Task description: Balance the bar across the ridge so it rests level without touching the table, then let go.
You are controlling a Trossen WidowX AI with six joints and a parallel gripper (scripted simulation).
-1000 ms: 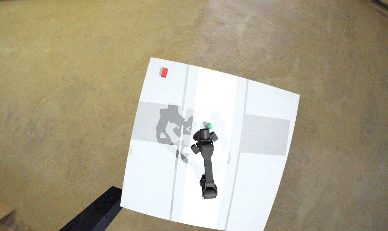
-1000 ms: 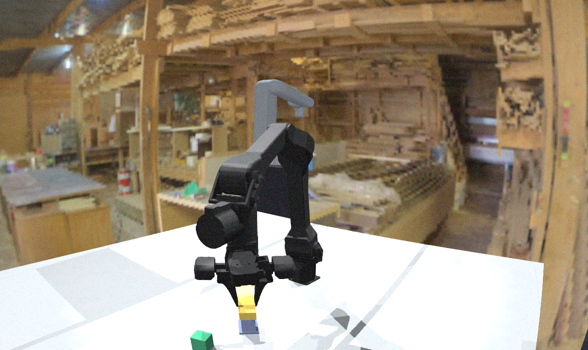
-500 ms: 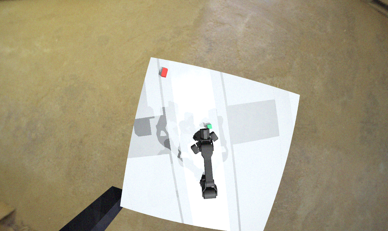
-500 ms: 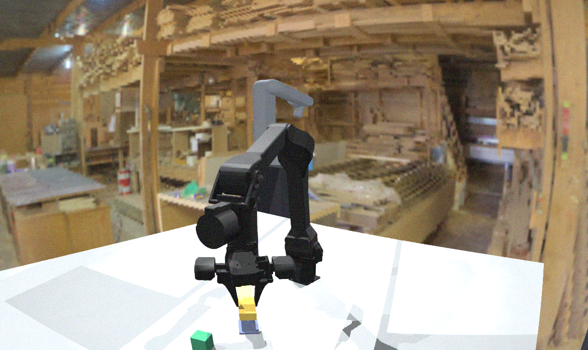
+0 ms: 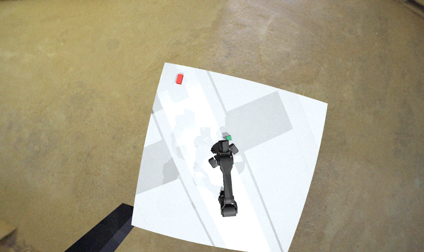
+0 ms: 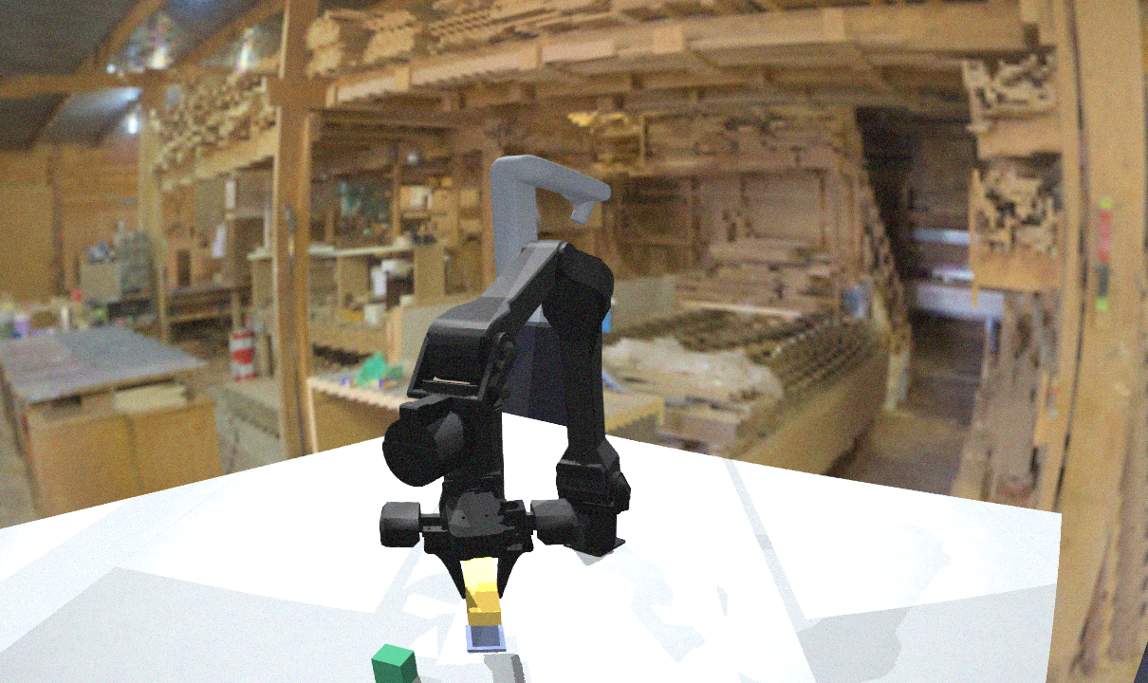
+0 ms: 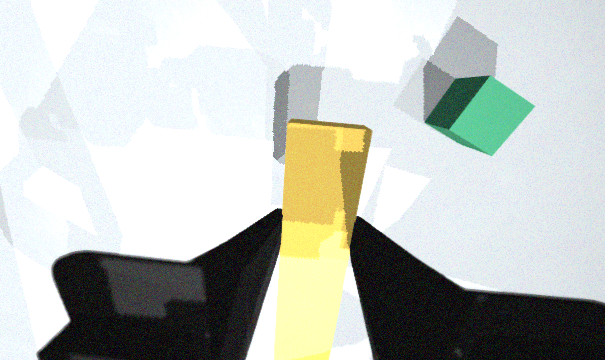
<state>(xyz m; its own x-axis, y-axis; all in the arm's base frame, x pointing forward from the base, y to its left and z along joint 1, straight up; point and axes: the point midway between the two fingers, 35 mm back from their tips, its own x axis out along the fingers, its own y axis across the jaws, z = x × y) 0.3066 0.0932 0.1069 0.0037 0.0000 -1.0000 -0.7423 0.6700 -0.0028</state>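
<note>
My gripper tip is now 20 mm past the yellow bar and 20 mm to the left of it. The rest, counted from my gripper tip: green cube: 110 mm ahead, 20 mm to the right, 60 mm below; red block: 430 mm ahead, 410 mm to the left, 60 mm below.
</note>
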